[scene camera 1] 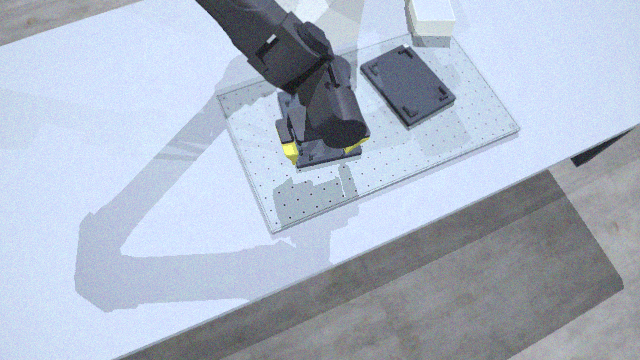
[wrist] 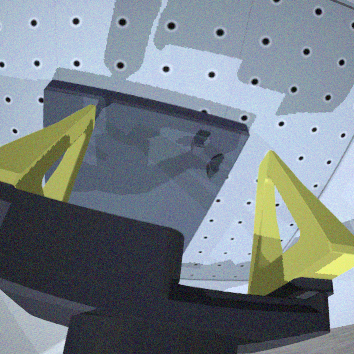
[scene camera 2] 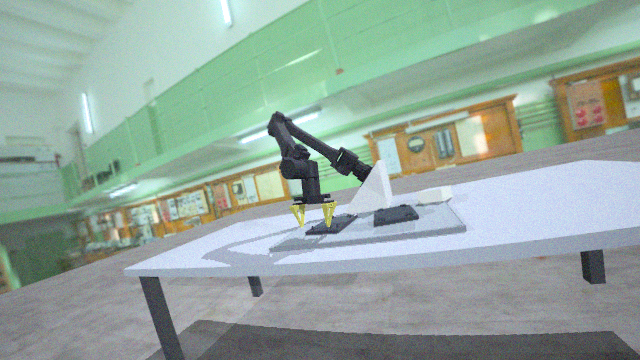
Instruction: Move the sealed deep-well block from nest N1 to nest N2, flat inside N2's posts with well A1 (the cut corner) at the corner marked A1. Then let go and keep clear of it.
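Frame: origin at the arm's base, x ahead, y left, z up, level; centimetres.
Where they show: gripper, fingertip midpoint: (scene camera 1: 319,156) (wrist: 181,134) (scene camera 2: 314,227); arm's base, origin of the base link: (scene camera 2: 371,177).
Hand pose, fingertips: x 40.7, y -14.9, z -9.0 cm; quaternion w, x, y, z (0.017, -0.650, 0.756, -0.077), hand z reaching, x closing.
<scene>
Things, the pixels of their top centre, and the offset from my fingertips.
- second dark nest plate, middle of its top: (scene camera 1: 408,79) (scene camera 2: 393,210) dz -0.6, dx -8.4, dy +23.7 cm
- white box, middle of its top: (scene camera 2: 433,186) dz +2.1, dx -23.2, dy +38.4 cm
My gripper (scene camera 1: 320,157) (scene camera 2: 315,226) (wrist: 181,134) is open, its yellow fingers wide apart with nothing between them. It points down, low over the near end of a dark nest plate (scene camera 1: 330,156) (scene camera 2: 342,223) (wrist: 150,175). The arm hides much of this plate in scene camera 1. The second dark nest plate (scene camera 1: 407,85) (scene camera 2: 396,215) lies to the right, with corner posts, a white mark at its far corner and no block in it. I see no block on the visible part of the first plate. Nest labels are unreadable. A white box (scene camera 1: 434,25) (scene camera 2: 435,195) stands outside both nests; I cannot tell if it is the deep-well block.
Both nests sit on a pale perforated baseplate (scene camera 1: 250,145) (scene camera 2: 440,225) (wrist: 190,55). A white wedge-shaped support (scene camera 1: 345,30) (scene camera 2: 375,192) stands behind them, near the arm's base. The white box is at the baseplate's far right edge. The table's front edge runs beyond the baseplate's near side.
</scene>
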